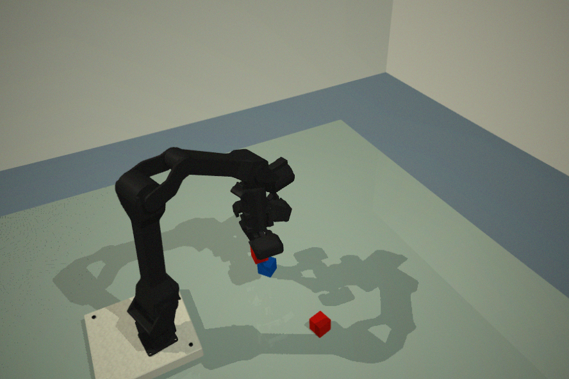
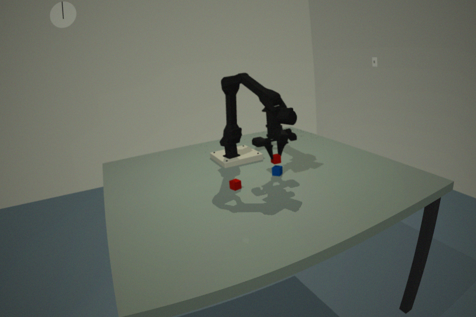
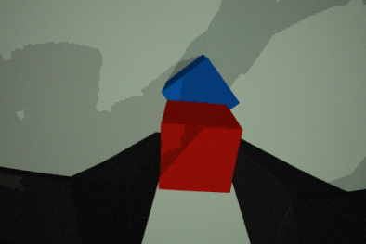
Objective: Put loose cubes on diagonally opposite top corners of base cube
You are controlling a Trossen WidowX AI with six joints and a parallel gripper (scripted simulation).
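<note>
Right now my gripper tip is 5 cm above the blue base cube, 1 cm to the left of it and 1 cm short of it.
</note>
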